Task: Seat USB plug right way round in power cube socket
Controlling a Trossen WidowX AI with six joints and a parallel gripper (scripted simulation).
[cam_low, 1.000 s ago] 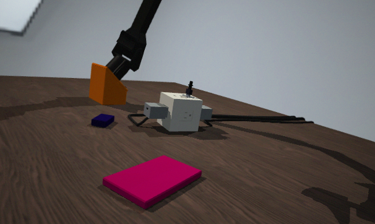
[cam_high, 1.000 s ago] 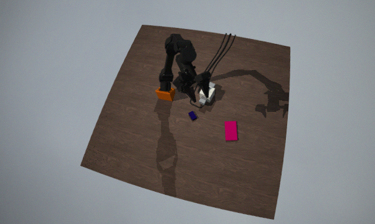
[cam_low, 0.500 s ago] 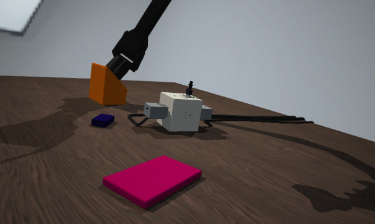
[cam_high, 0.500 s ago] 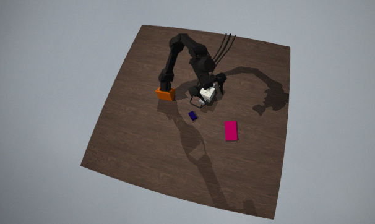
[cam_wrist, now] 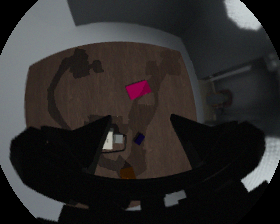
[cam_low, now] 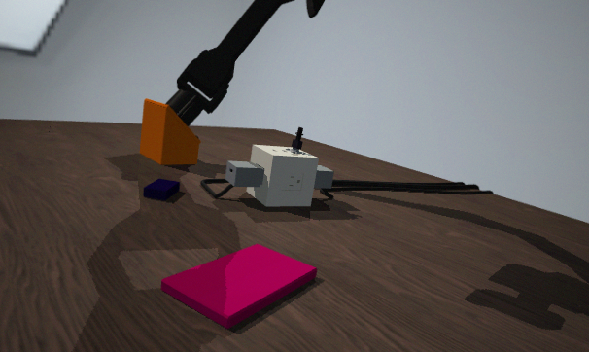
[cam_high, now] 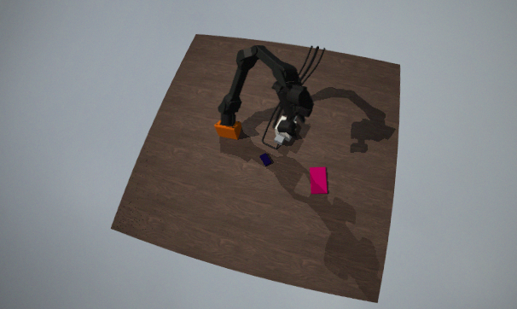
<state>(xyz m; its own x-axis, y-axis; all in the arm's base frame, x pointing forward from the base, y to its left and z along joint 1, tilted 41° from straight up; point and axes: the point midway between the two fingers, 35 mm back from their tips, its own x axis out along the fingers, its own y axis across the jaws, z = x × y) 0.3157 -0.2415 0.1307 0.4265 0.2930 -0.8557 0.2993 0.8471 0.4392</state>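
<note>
The black usb plug lies 18 cm below my gripper tip, 15 cm to the left of it and 6 cm behind it. The rest, counted from my gripper tip: dark blue block 27 cm below, 15 cm behind, 3 cm to the right; flat magenta slab 27 cm below, 11 cm to the right, 11 cm ahead.
</note>
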